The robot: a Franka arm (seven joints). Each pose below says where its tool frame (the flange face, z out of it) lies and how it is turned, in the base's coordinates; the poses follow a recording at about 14 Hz.
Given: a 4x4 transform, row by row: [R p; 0 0 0 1], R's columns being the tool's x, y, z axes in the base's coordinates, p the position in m. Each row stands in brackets.
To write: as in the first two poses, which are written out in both.
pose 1, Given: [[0.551, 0.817, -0.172, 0.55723], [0.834, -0.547, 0.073, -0.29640], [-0.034, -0.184, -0.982, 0.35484], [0, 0, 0, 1]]
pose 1, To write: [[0.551, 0.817, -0.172], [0.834, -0.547, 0.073], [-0.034, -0.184, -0.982]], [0.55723, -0.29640, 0.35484]
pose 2, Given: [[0.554, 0.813, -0.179, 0.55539], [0.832, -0.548, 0.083, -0.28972], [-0.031, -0.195, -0.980, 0.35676], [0, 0, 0, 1]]
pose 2, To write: [[0.554, 0.813, -0.179], [0.832, -0.548, 0.083], [-0.031, -0.195, -0.980]], [0.55539, -0.28972, 0.35676]
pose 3, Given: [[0.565, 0.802, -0.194, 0.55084], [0.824, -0.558, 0.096, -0.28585], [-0.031, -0.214, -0.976, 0.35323], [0, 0, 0, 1]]
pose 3, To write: [[0.565, 0.802, -0.194], [0.824, -0.558, 0.096], [-0.031, -0.214, -0.976]], [0.55084, -0.28585, 0.35323]
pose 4, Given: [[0.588, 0.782, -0.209, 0.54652], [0.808, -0.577, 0.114, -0.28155], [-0.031, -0.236, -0.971, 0.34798], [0, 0, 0, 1]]
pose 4, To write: [[0.588, 0.782, -0.209], [0.808, -0.577, 0.114], [-0.031, -0.236, -0.971]], [0.54652, -0.28155, 0.34798]
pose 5, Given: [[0.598, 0.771, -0.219, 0.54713], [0.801, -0.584, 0.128, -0.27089], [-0.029, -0.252, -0.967, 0.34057], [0, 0, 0, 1]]
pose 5, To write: [[0.598, 0.771, -0.219], [0.801, -0.584, 0.128], [-0.029, -0.252, -0.967]], [0.54713, -0.27089, 0.34057]
